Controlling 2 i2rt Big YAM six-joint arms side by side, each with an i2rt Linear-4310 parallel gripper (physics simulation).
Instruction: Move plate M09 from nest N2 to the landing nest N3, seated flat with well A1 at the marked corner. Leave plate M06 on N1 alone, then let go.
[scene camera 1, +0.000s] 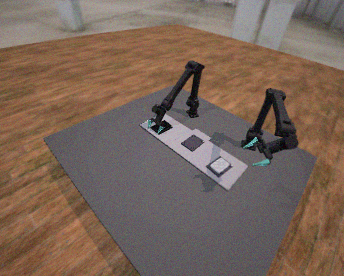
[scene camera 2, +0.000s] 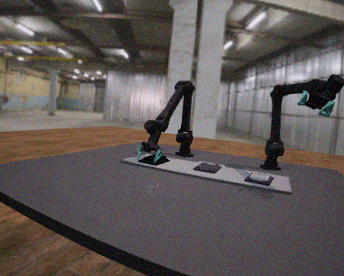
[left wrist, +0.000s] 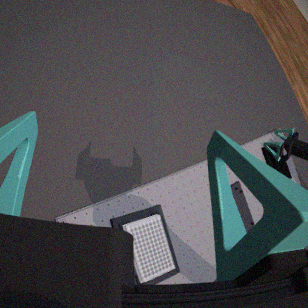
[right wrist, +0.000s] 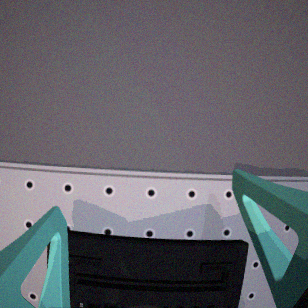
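A black plate on a black nest (scene camera 1: 163, 125) (scene camera 2: 161, 160) (left wrist: 271, 156) (right wrist: 155, 270) sits at the left end of the pale board in the scene views. A white plate (scene camera 1: 219, 165) (scene camera 2: 260, 177) (left wrist: 151, 247) lies on a dark nest at the board's other end. A bare dark nest (scene camera 1: 192, 143) (scene camera 2: 207, 167) (left wrist: 242, 204) is between them. I cannot read any labels. My right gripper (scene camera 1: 155, 127) (scene camera 2: 148, 160) (right wrist: 146, 198) is open, low, with its fingers on either side of the black plate. My left gripper (scene camera 1: 248, 155) (scene camera 2: 311, 109) (left wrist: 124, 128) is open, raised high and empty.
The perforated pale board (scene camera 1: 237, 172) (scene camera 2: 280, 185) (left wrist: 190, 185) (right wrist: 170, 182) lies on a grey mat (scene camera 1: 150, 200) (scene camera 2: 125, 210) (left wrist: 125, 60) (right wrist: 150, 85). The arm bases stand behind the board in the scene views.
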